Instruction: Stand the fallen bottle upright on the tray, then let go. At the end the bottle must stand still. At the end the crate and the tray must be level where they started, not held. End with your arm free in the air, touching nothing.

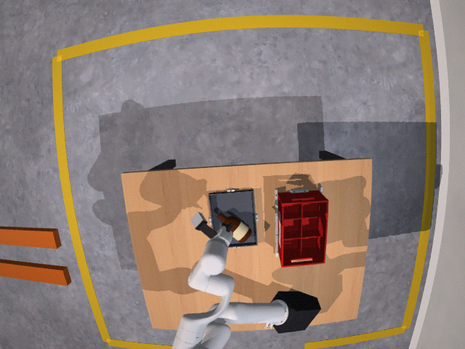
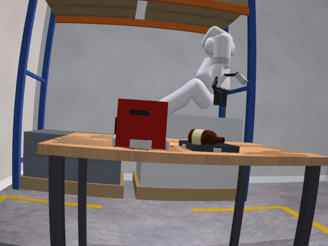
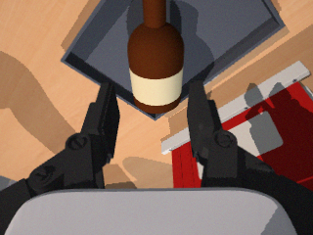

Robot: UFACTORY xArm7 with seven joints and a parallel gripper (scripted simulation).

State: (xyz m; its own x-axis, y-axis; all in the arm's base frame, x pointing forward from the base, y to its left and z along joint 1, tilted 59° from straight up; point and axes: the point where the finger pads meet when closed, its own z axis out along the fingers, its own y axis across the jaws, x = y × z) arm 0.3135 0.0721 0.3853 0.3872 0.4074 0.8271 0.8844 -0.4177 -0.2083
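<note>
Right now my hand is 160 mm above the brown bottle, 40 mm to the left of it and 20 mm past it. Also, from my hand: dark grey tray (190 mm below, 40 mm to the right); red crate (320 mm to the right, 120 mm below, 70 mm ahead).
</note>
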